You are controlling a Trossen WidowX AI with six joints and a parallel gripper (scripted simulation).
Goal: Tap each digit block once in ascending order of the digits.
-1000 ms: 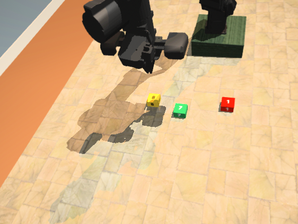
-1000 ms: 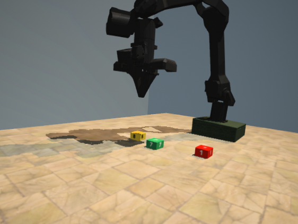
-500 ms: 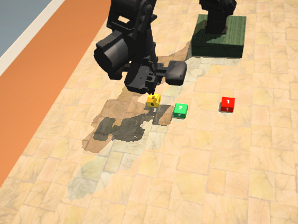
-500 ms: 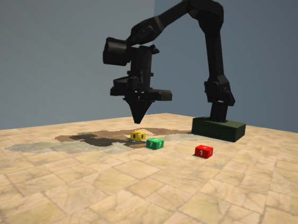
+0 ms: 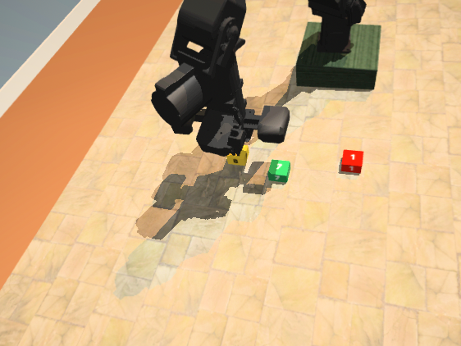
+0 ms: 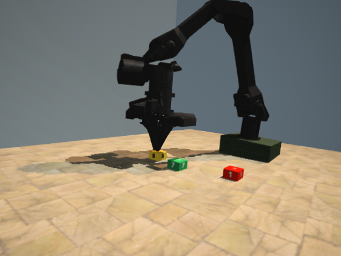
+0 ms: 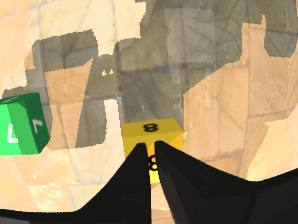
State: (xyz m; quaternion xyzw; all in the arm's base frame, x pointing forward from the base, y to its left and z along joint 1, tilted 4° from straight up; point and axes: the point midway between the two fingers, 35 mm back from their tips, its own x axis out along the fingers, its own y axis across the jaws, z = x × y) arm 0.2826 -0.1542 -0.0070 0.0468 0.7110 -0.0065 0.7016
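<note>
The yellow block is 1 cm below my gripper tip and 1 cm behind it. Round my gripper tip: green block marked 7: 8 cm to the left, 2 cm ahead, 1 cm below; then red block marked 1: 20 cm to the left, 1 cm below, 1 cm behind.
</note>
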